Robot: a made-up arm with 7 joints. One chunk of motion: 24 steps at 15 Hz.
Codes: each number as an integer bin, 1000 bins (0 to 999) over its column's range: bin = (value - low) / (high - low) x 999, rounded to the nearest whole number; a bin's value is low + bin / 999 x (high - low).
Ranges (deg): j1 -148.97..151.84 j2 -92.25..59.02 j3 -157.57..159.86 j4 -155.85..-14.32 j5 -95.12..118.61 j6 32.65..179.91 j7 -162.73..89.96
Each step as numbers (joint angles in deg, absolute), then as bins.
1 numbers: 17.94 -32.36 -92.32 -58.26 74.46 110.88 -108.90
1 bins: 554 396 205 689 793 531 213
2 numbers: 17.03 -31.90 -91.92 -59.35 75.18 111.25 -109.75
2 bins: 551 399 207 681 796 533 209
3 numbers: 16.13 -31.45 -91.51 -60.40 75.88 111.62 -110.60
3 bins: 548 402 208 674 799 536 206
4 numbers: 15.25 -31.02 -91.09 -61.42 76.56 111.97 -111.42
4 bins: 545 404 209 667 802 538 203
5 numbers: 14.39 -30.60 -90.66 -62.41 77.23 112.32 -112.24
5 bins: 543 407 211 660 806 540 200
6 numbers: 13.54 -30.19 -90.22 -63.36 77.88 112.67 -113.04
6 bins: 540 410 212 653 809 543 196
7 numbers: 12.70 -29.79 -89.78 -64.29 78.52 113.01 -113.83
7 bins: 537 412 213 646 812 545 193
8 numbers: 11.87 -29.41 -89.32 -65.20 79.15 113.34 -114.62
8 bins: 534 415 215 640 815 547 190
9 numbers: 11.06 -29.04 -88.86 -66.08 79.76 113.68 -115.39
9 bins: 531 417 216 634 817 550 187
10 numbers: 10.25 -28.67 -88.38 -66.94 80.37 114.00 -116.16
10 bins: 529 420 218 628 820 552 184
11 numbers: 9.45 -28.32 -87.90 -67.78 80.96 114.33 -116.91
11 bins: 526 422 219 622 823 554 181
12 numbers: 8.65 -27.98 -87.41 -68.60 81.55 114.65 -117.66
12 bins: 523 424 221 616 826 556 178
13 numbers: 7.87 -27.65 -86.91 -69.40 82.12 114.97 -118.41
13 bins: 521 427 222 610 828 558 175
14 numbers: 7.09 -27.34 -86.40 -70.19 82.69 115.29 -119.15
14 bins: 518 429 224 605 831 561 172
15 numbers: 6.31 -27.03 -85.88 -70.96 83.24 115.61 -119.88
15 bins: 516 431 226 599 834 563 169
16 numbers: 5.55 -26.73 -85.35 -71.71 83.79 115.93 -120.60
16 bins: 513 433 227 594 836 565 167
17 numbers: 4.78 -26.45 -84.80 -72.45 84.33 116.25 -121.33
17 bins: 511 435 229 589 839 567 164
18 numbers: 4.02 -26.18 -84.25 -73.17 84.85 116.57 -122.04
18 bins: 508 436 231 584 841 569 161
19 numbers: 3.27 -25.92 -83.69 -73.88 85.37 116.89 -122.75
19 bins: 506 438 233 579 844 571 158
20 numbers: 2.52 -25.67 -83.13 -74.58 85.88 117.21 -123.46
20 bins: 503 440 234 574 846 574 155
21 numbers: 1.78 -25.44 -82.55 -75.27 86.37 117.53 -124.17
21 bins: 501 441 236 569 848 576 152
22 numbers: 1.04 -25.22 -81.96 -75.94 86.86 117.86 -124.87
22 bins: 498 443 238 564 851 578 150
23 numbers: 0.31 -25.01 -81.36 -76.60 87.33 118.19 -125.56
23 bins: 496 444 240 559 853 580 147
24 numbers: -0.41 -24.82 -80.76 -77.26 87.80 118.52 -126.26
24 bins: 493 445 242 555 855 583 144
